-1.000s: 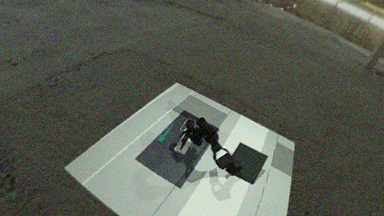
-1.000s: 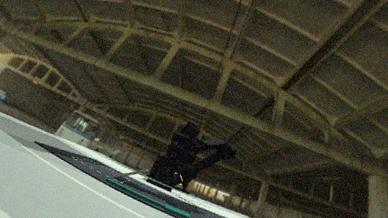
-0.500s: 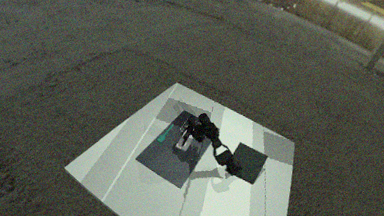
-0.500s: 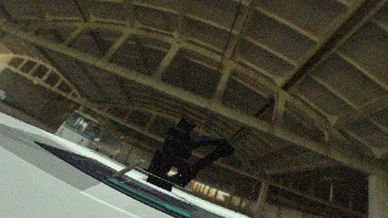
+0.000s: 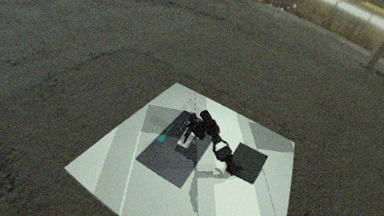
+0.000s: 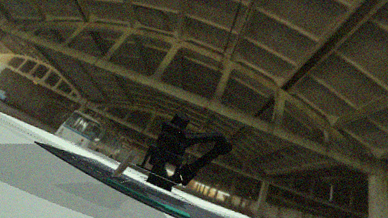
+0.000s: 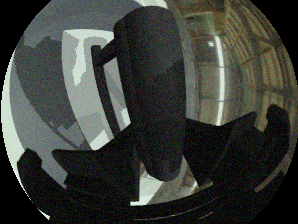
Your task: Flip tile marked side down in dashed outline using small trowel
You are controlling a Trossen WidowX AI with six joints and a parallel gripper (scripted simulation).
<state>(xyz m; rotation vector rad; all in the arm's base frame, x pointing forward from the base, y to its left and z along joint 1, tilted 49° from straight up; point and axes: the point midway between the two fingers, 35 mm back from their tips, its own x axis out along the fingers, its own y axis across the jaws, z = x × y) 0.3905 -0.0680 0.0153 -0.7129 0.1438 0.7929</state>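
The light tile is 1 cm behind my gripper tip, 9 cm to the right of it and 6 cm below it. From my gripper tip the other things lie so: small trowel 2 cm behind, 1 cm to the right, 1 cm below; then dark mat 1 cm behind, 4 cm to the left, 12 cm below; then teal strip 13 cm ahead, 7 cm to the left, 10 cm below.
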